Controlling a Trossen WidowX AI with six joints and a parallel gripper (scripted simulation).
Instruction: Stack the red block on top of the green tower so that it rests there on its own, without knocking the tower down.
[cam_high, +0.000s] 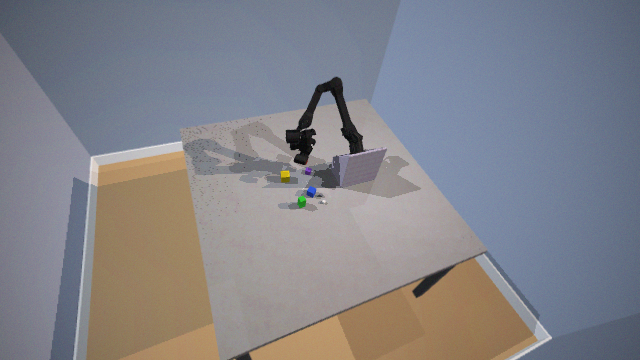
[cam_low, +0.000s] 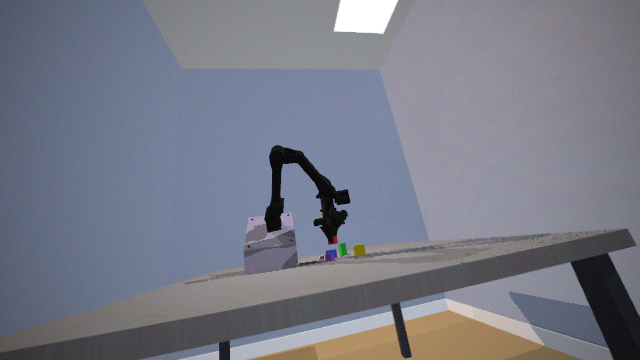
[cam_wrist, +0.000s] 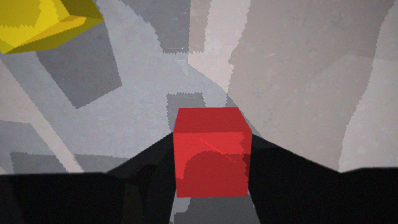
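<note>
Now: gripper tip 20 mm past the purple block, 30 mm to the right of it and 60 mm above it. Round my gripper tip: red block: 10 mm above; then blue block: 30 mm ahead, 170 mm to the left, 60 mm below; then yellow block: 120 mm ahead, 20 mm to the left, 50 mm below.
</note>
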